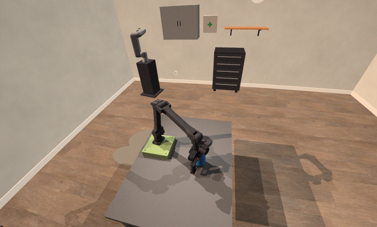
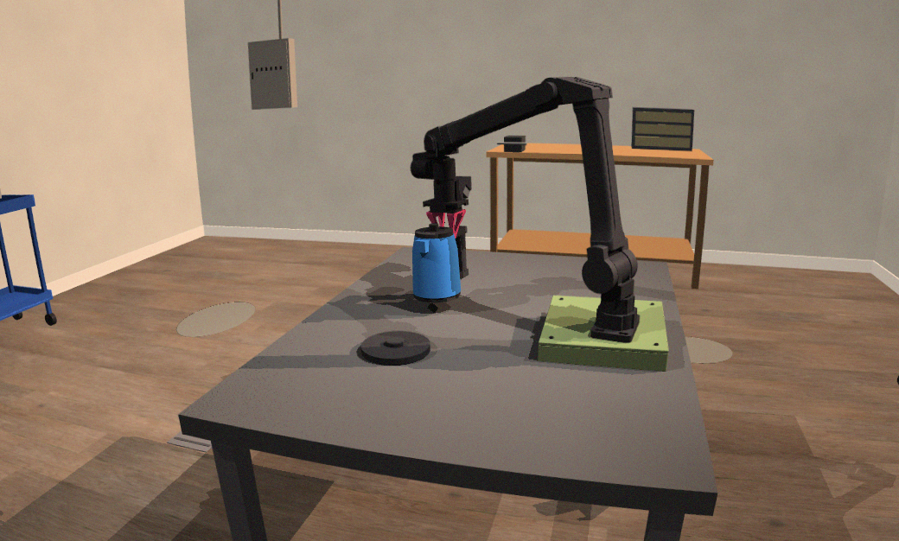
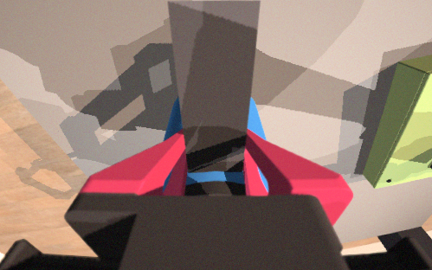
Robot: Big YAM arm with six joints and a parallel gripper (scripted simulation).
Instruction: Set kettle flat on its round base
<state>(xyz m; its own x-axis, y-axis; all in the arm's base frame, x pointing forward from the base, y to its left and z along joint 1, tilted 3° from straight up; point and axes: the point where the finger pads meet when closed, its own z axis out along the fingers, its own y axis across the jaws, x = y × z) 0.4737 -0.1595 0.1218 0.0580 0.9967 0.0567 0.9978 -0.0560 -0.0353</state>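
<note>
Right now the blue kettle is 5 cm below my hand and 3 cm to the left of it. Round my hand: round black base: 34 cm to the left, 17 cm below, 4 cm behind.
</note>
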